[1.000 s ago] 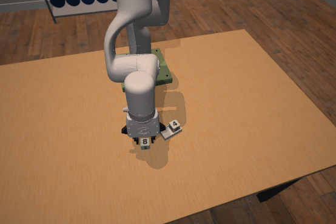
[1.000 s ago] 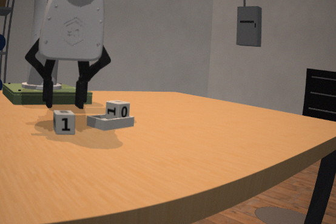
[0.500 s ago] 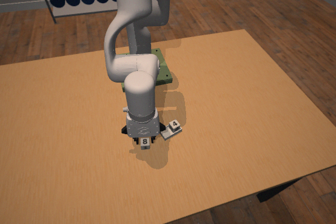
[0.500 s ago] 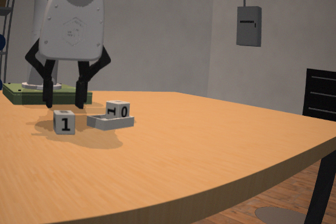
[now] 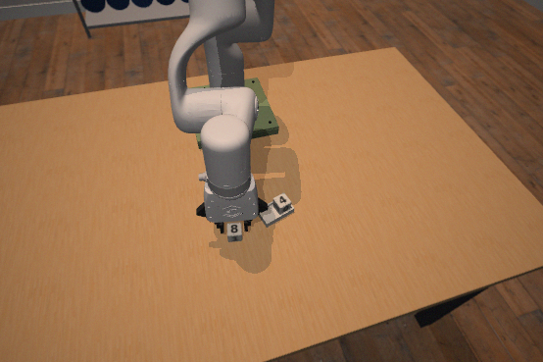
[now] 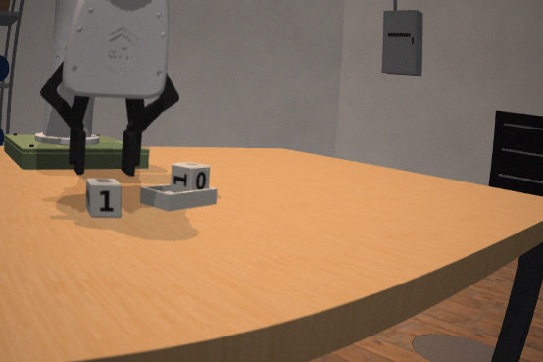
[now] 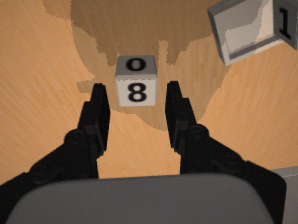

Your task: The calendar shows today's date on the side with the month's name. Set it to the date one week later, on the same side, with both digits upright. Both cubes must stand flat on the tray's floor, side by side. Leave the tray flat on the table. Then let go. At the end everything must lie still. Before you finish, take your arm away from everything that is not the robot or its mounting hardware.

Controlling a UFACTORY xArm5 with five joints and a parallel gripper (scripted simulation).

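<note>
Right now my hand is 40 mm above the digit cube. Round my hand: tray (30 mm behind, 110 mm to the left, 50 mm below).
</note>
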